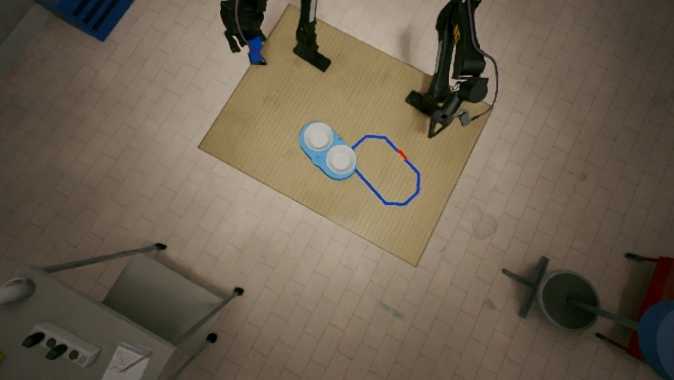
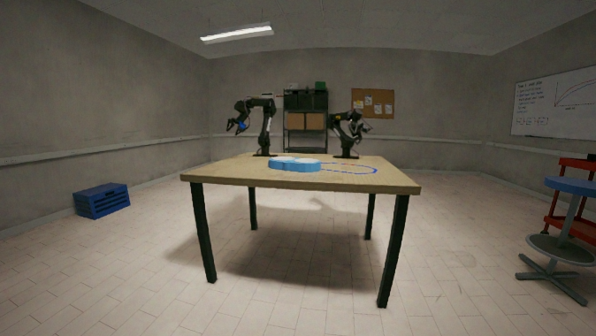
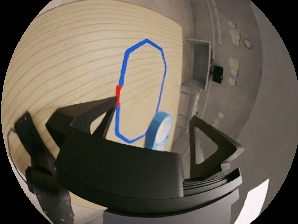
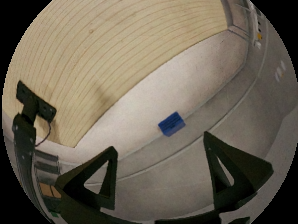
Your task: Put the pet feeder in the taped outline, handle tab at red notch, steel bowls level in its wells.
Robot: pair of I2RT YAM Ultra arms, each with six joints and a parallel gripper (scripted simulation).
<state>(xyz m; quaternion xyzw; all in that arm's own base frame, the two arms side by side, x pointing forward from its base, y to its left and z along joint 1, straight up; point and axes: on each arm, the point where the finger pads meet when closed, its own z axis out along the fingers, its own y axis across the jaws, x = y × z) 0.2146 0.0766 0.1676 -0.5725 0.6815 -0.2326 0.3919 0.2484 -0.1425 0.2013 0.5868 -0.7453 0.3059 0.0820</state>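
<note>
My left hand is 210 mm short of the light blue pet feeder, 390 mm to the left of it and 140 mm above it.
</note>
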